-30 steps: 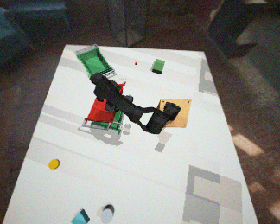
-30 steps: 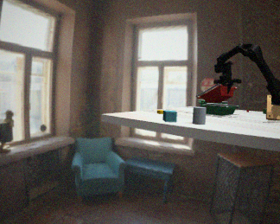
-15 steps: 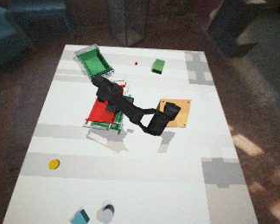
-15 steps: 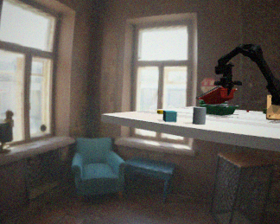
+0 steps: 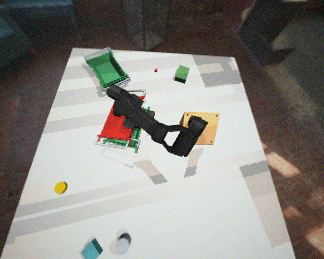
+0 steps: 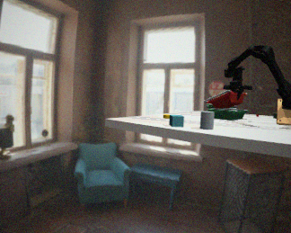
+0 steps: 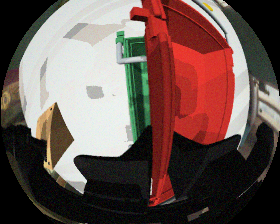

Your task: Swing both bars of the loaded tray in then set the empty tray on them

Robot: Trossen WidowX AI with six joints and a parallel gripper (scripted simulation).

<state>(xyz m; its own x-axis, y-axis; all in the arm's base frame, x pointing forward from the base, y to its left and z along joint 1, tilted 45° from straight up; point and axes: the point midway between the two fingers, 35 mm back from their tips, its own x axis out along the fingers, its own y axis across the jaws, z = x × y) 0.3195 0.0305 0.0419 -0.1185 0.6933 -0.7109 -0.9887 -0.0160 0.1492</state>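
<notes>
The red tray is 70 mm ahead of my gripper tip and 10 mm to the right of it. Round my gripper tip: yellow disc (360 mm to the left, 300 mm ahead, 120 mm below); then green block (460 mm to the right, 240 mm behind, 100 mm below); then grey cylinder (530 mm to the left, 90 mm below, 50 mm behind).
</notes>
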